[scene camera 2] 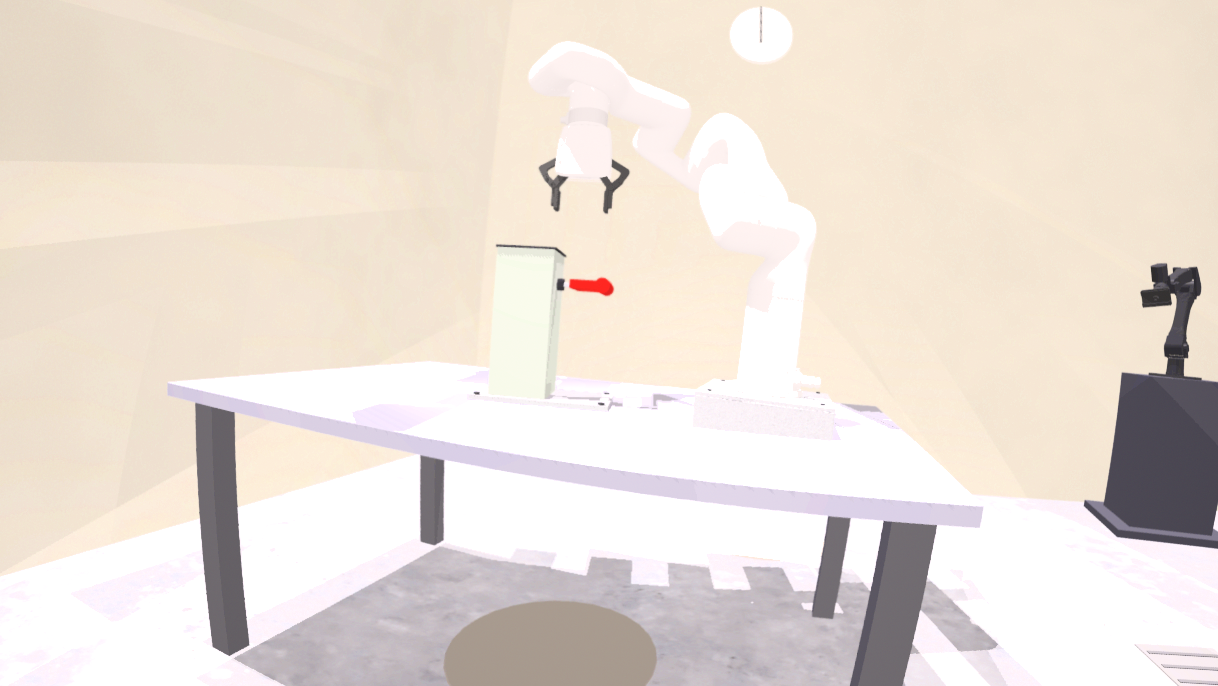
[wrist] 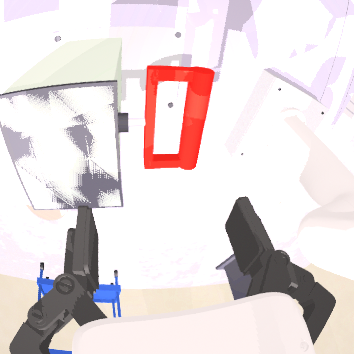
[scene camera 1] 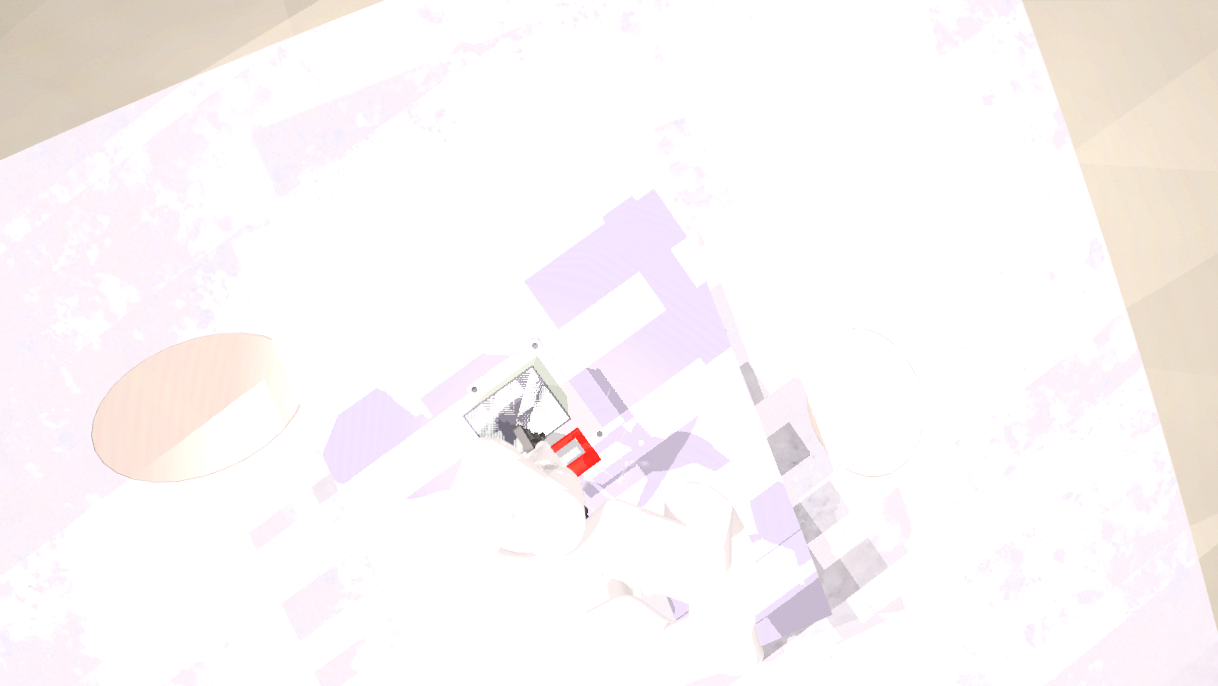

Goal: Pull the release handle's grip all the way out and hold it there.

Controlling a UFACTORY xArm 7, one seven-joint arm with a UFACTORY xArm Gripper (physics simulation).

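Note:
The red release handle [scene camera 1: 588, 458] [scene camera 2: 591, 286] [wrist: 199, 120] is a rectangular loop with a thick outer grip bar. It sticks out sideways from the upper part of a tall pale green box [scene camera 2: 523, 323] [wrist: 65, 145]. A dark collar [scene camera 2: 560, 284] [wrist: 123, 122] sits on the box wall, and a short pale stretch shows between collar and loop. My gripper [scene camera 2: 581, 209] [wrist: 164, 216] is open and empty, pointing down above the level of the box top and handle, touching neither. In scene camera 1 the arm hides part of the handle and most of the gripper.
The box stands on a bolted base plate on the white table [scene camera 2: 596, 464]. My arm's base block [scene camera 2: 764, 415] is on the handle's side of the box. A dark arm on a dark pedestal [scene camera 2: 1163, 451] stands far right. A blue frame [wrist: 102, 293] shows beyond the table.

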